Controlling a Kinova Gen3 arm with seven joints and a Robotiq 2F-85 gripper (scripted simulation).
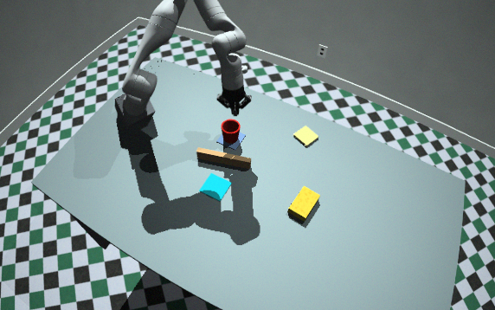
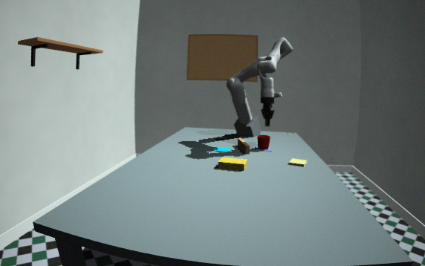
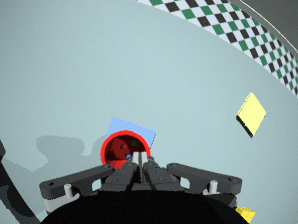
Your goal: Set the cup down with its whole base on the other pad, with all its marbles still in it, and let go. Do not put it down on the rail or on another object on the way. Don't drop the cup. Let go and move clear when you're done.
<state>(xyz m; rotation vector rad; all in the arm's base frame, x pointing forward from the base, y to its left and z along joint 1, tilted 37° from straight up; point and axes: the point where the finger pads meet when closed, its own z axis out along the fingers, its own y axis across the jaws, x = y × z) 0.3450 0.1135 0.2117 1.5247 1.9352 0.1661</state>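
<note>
Now: hand 130 mm above the red cup, 10 mm to the left of it and 10 mm past it. Round my hand: wooden rail 140 mm below, 130 mm to the right, 10 mm behind; then cyan pad 250 mm to the right, 160 mm below, 10 mm behind; then blue marble 130 mm below, 30 mm to the right, 10 mm behind.
</note>
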